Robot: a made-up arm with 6 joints.
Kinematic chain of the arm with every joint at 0, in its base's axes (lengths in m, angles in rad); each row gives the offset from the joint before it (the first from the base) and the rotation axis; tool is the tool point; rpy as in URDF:
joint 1: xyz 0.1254 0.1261 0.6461 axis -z
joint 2: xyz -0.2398 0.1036 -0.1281 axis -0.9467 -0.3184 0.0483
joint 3: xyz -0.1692 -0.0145 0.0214 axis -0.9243 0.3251 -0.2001
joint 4: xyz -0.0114 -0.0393 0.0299 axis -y
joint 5: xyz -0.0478 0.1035 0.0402 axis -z
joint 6: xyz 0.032 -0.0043 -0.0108 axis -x
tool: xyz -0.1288 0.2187 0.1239 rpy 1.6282 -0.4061 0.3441
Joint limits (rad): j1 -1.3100..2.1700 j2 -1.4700..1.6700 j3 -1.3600..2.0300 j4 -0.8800..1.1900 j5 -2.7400..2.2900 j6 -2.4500..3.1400
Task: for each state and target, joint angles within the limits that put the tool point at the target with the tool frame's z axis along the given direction. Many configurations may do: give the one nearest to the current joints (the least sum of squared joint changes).
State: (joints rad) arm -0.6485 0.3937 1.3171 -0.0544 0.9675 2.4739
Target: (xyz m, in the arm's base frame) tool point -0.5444 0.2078 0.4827 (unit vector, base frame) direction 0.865 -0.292 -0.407
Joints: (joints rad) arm -0.0502 0.7265 1.5615 -0.3097 0.2718 2.5678
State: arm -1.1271 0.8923 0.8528 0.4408 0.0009 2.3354
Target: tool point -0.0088 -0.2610 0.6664 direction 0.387 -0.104 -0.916
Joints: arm -1.3100 1.6572 0.7856 0.6172 -0.7729 2.6445
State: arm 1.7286 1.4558 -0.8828 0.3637 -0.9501 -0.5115
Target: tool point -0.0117 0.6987 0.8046 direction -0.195 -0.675 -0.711
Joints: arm 0.9803 0.8641 -0.7023 -0.6026 -0.2165 -0.8855
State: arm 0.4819 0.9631 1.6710 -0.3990 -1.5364 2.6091
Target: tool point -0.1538 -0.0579 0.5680 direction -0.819 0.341 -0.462
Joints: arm -0.3032 0.8551 1.6108 -0.1130 -2.0898 3.0674
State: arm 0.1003 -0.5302 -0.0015 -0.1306 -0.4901 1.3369
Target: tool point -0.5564 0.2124 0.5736 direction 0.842 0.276 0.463
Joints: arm -0.1522 -0.6034 0.4492 -0.4396 -0.3116 1.7972
